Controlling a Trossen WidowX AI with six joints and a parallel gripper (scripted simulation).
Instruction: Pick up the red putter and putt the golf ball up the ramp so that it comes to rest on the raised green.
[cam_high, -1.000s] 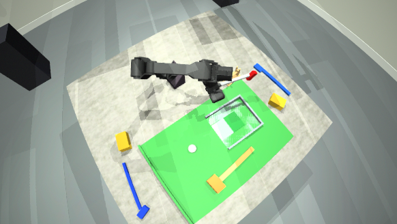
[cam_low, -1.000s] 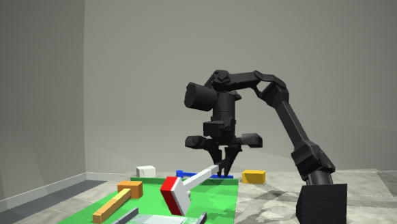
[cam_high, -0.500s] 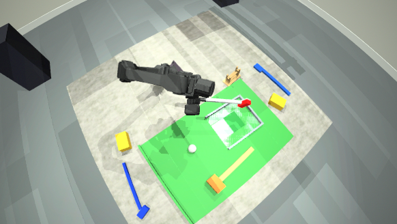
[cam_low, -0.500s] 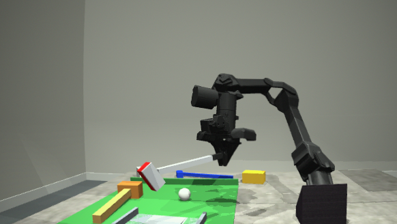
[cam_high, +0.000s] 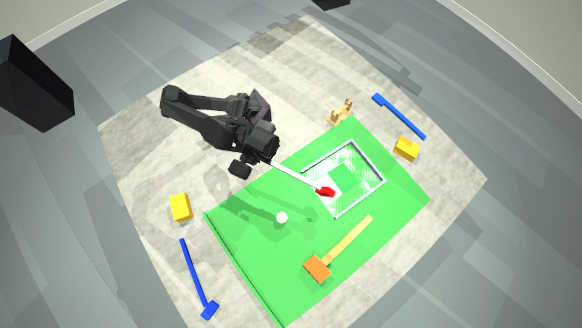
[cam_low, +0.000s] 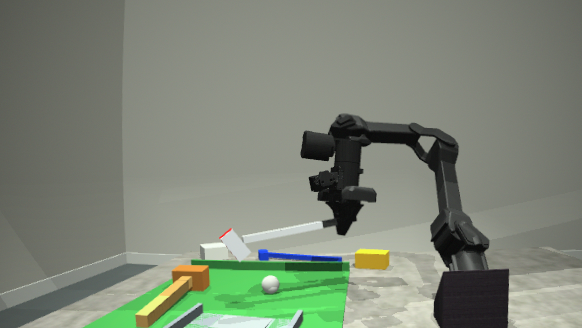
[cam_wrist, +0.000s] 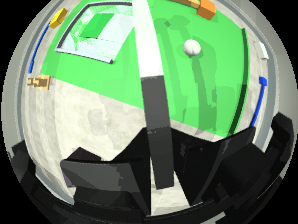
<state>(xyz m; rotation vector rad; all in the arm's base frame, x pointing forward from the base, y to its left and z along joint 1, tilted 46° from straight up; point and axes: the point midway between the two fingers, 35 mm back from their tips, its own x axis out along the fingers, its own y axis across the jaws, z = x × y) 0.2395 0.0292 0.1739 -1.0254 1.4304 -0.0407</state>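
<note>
Now: gripper tip 10 cm short of the red putter, 7 cm to the right of it and 1 cm below it. Round my gripper tip: green mat (22 cm ahead, 15 cm below, 12 cm to the left); then white golf ball (17 cm ahead, 12 cm below, 2 cm to the right); then wooden stand (41 cm to the left, 11 cm below, 8 cm behind).
</note>
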